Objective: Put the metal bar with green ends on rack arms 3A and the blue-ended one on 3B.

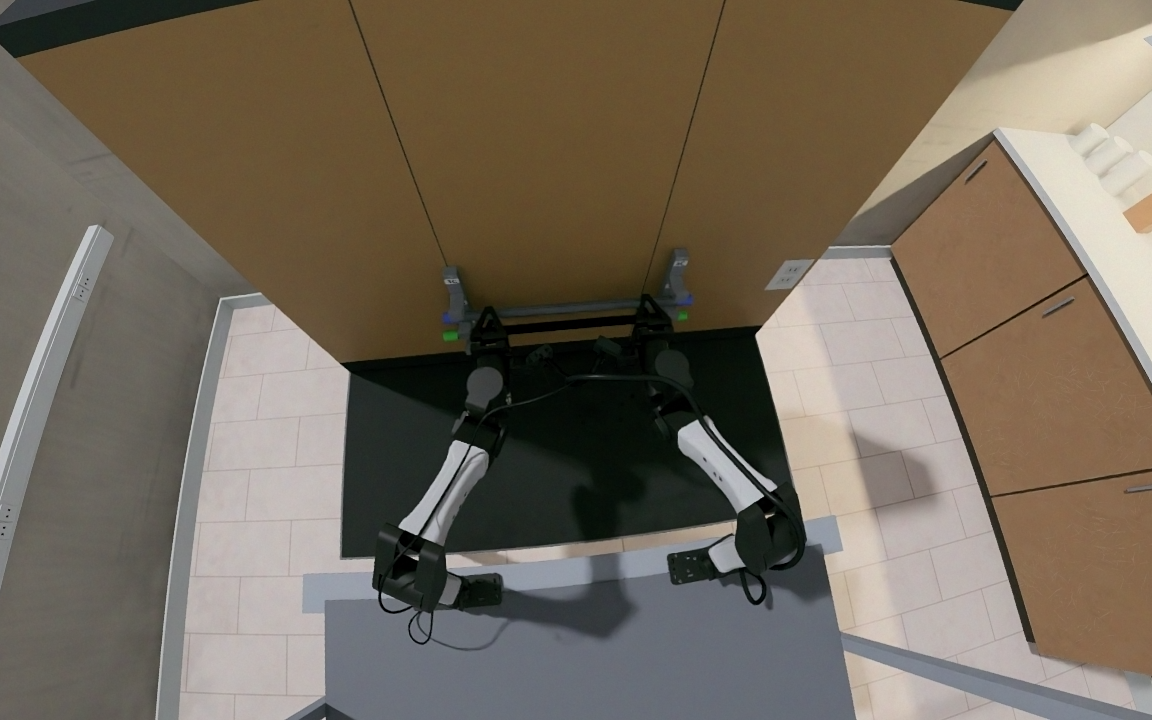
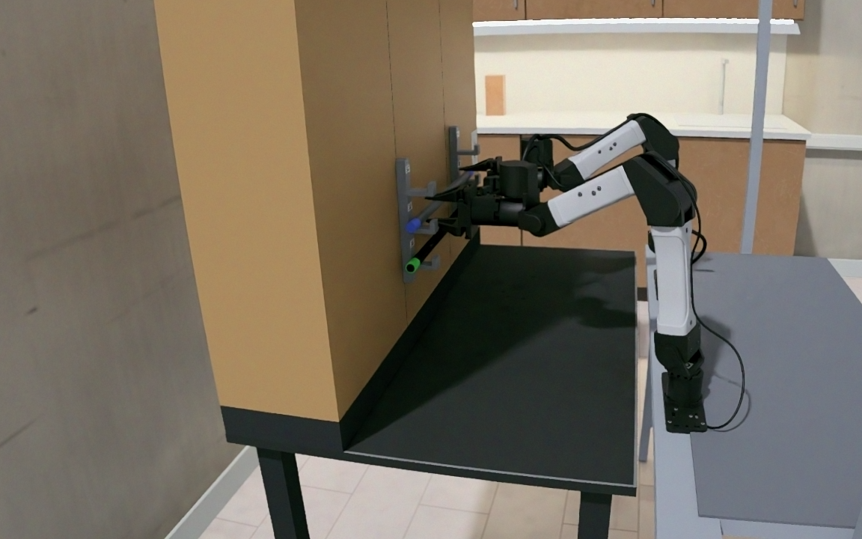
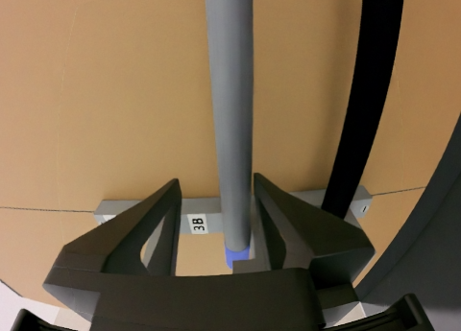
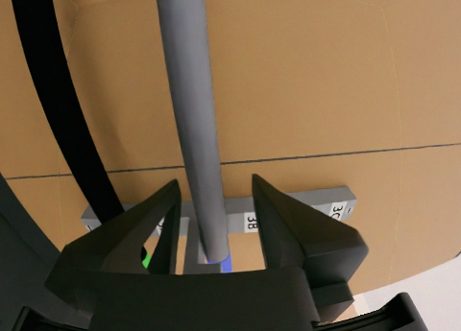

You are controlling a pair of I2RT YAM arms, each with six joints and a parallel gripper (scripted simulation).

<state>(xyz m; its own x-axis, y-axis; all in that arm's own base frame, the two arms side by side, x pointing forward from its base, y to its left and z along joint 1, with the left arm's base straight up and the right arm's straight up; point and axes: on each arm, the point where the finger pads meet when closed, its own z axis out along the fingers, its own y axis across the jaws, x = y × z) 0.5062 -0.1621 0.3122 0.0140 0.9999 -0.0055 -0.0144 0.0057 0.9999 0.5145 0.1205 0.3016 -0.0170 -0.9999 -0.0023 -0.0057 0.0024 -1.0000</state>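
The blue-ended grey bar lies 1 cm ahead of my right hand, 15 cm to the left of it and 1 cm below it. From my right hand the other things lie so: green-ended black bar: 1 cm ahead, 15 cm to the left, 8 cm below; then white outlet plate: 4 cm ahead, 33 cm to the right, 1 cm above; then brown wall panel: 16 cm ahead, 18 cm to the left, 16 cm above.
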